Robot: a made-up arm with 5 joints. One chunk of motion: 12 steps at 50 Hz.
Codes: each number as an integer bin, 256 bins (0 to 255) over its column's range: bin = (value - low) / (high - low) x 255, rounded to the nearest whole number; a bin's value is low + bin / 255 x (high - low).
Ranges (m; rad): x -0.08..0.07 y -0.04..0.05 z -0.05..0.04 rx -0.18..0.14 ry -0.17..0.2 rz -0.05..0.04
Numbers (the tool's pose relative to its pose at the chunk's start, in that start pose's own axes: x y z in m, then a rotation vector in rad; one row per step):
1: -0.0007 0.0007 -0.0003 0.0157 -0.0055 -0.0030
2: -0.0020 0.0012 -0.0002 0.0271 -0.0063 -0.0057
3: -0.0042 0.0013 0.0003 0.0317 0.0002 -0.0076
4: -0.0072 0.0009 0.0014 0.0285 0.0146 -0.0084
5: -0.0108 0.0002 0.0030 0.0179 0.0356 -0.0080
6: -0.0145 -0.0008 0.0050 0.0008 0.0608 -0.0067
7: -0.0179 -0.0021 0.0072 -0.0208 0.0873 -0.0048
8: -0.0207 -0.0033 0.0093 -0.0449 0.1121 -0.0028
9: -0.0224 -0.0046 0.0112 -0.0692 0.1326 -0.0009
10: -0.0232 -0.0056 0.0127 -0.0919 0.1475 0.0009
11: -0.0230 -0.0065 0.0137 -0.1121 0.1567 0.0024
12: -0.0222 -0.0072 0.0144 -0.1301 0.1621 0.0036
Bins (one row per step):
1: 135 115 141 156 113 133
2: 133 117 141 165 113 126
3: 129 117 143 169 117 120
4: 124 116 146 166 127 118
5: 118 114 150 158 142 119
6: 111 111 156 144 159 123
7: 106 107 162 127 177 128
8: 101 104 168 108 194 134
9: 98 100 173 88 209 139
10: 97 97 178 70 219 144
11: 97 95 180 54 225 148
12: 98 93 182 40 229 152

